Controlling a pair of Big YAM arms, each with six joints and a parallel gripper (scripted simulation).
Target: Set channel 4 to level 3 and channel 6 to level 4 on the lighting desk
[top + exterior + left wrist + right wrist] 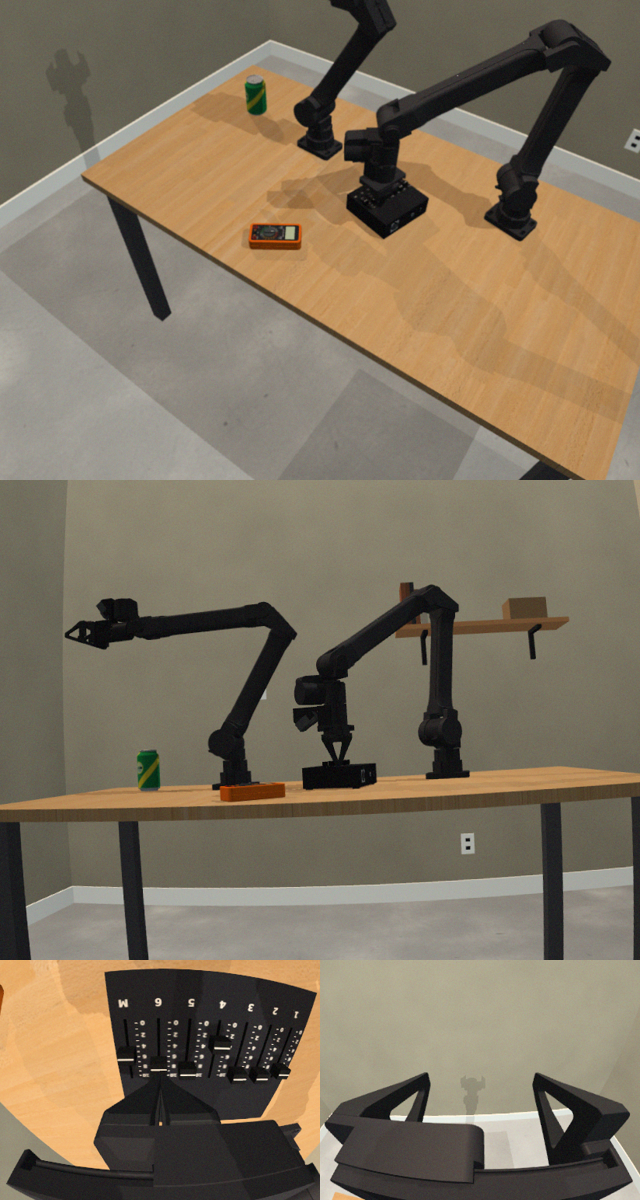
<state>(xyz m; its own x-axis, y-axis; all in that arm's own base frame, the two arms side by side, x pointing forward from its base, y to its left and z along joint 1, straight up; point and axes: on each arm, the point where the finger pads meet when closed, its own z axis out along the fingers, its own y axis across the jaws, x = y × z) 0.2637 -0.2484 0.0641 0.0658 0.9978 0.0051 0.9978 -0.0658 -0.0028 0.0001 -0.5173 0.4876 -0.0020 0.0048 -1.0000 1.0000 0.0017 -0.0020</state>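
The channel 5 fader cap is 20 mm behind my left hand. Round my left hand: M fader cap: 20 mm ahead, 30 mm to the right; channel 4 fader cap: 50 mm behind, 20 mm to the right; channel 6 fader cap: 20 mm to the right.
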